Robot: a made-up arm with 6 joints.
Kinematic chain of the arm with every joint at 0, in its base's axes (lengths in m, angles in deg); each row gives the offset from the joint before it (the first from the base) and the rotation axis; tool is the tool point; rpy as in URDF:
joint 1: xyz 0 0 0.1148 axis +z
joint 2: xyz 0 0 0 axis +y
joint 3: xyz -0.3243 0 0.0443 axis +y
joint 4: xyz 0.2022 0 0.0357 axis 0.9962 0 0.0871
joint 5: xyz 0 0 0 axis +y
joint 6: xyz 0.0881 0 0.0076 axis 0.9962 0 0.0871
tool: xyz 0 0 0 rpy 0 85 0
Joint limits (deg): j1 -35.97..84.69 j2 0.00..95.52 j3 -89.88..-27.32 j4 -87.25..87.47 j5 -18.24..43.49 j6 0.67..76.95
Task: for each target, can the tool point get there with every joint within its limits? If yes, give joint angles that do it. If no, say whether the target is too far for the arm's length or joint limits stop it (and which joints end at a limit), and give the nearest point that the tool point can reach.
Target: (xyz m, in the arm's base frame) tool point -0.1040 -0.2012 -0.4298
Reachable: no: joint limits stop it (at a limit: joint 1, joint 2, joint 3) | nearest point 0.1183 -0.1190 0.1765 | short by 0.651 m
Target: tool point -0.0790 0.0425 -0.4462
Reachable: no: joint limits stop it (at a limit: joint 1, joint 2, joint 3) | nearest point 0.0053 0.1656 0.1729 | short by 0.637 m
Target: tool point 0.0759 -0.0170 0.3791
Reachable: yes | joints 17.47 42.54 -43.50 -48.67 35.88 38.97
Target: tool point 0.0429 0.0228 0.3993
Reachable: yes | joints 35.65 36.04 -43.20 -16.99 14.50 54.63
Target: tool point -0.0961 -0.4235 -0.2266
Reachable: no: joint limits stop it (at a limit: joint 1, joint 2, joint 3, joint 5) | nearest point 0.1189 -0.1515 0.1879 | short by 0.540 m
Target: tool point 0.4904 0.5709 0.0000
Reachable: no: too far | nearest point 0.2103 0.2448 0.2750 | short by 0.510 m
